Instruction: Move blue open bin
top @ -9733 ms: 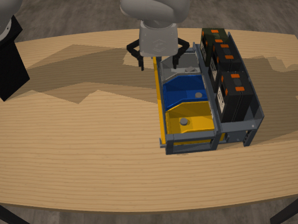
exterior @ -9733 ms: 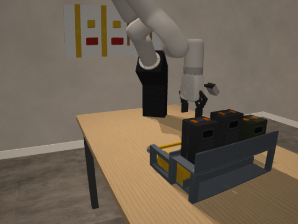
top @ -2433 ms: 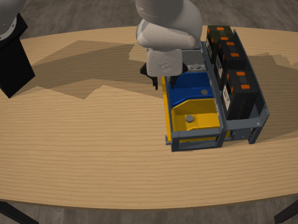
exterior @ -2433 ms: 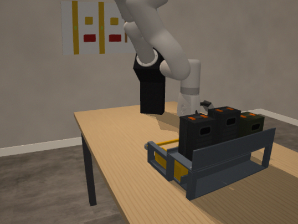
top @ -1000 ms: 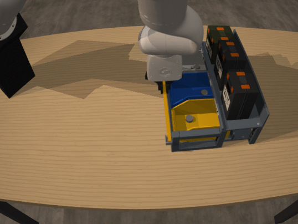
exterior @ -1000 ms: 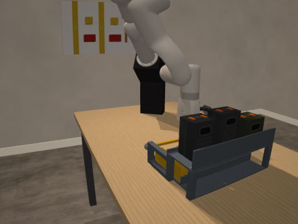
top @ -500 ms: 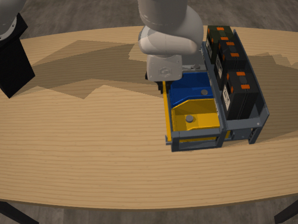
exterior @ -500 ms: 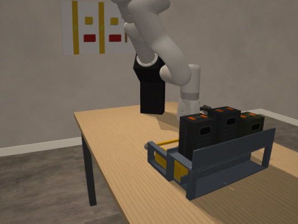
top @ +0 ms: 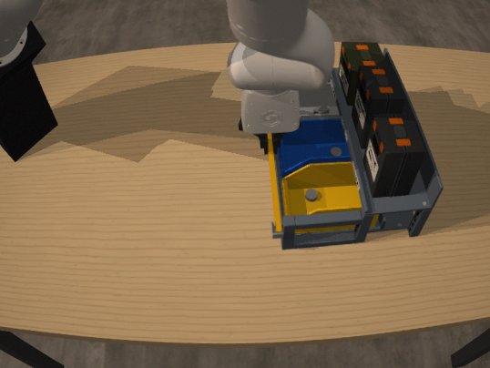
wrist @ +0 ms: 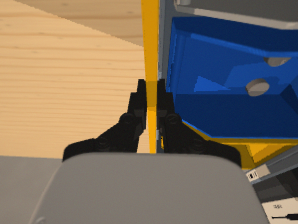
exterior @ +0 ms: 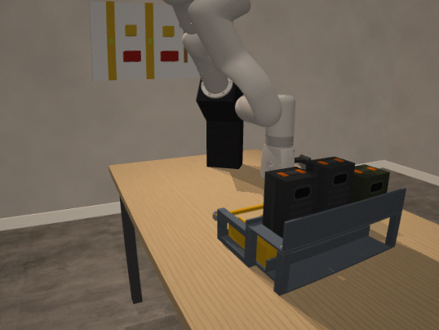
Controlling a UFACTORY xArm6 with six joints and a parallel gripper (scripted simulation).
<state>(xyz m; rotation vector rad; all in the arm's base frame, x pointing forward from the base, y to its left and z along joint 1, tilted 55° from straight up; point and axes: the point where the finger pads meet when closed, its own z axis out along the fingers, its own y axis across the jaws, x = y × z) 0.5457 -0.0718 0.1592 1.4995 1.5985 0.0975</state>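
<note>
Right now the blue open bin is 10 cm ahead of my hand, 3 cm below it and 2 cm to the right of it. From my hand the other things lie so: yellow bin: 13 cm to the right, 8 cm ahead, 3 cm below; then yellow rail: 2 cm below; then grey bin: 12 cm ahead, 9 cm to the left, 3 cm below.
</note>
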